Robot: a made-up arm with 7 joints. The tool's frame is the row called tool.
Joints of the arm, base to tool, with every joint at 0 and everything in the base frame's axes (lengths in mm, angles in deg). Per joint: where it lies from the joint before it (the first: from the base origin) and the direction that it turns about. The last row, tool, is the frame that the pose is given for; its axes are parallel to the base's.
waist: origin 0 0 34 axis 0 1 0
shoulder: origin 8 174 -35 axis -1 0 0
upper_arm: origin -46 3 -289 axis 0 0 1
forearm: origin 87 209 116 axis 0 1 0
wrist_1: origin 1 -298 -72 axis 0 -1 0
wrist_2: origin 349 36 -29 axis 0 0 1
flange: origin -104 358 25 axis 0 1 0
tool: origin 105 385 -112
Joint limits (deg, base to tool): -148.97..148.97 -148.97..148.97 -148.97..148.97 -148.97..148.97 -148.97..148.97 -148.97..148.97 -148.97..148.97
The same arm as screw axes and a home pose.
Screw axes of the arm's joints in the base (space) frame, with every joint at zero. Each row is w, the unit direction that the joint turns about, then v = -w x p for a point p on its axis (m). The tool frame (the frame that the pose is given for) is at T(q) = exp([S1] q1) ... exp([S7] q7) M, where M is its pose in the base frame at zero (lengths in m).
S1: w 0 1 0 v -0.0340 0.0000 0.0000
S2: w -1 0 0 v 0.0000 0.0010 0.1740
S3: w 0 0 1 v 0.1770 0.0380 0.0000
S4: w 0 1 0 v 0.1740 0.0000 0.0490
S5: w 0 -1 0 v -0.2460 0.0000 -0.0500
S6: w 0 0 1 v 0.1240 -0.3990 0.0000
S7: w 0 1 0 v 0.2500 0.0000 0.2950
M: xyz 0.4000 0.8670 -0.3620 (m) quaternion w x y z 1 0 0 0
Joint limits (deg, base to tool): -148.97..148.97 -148.97..148.97 -148.97..148.97 -148.97..148.97 -148.97..148.97 -148.97..148.97 -148.97..148.97

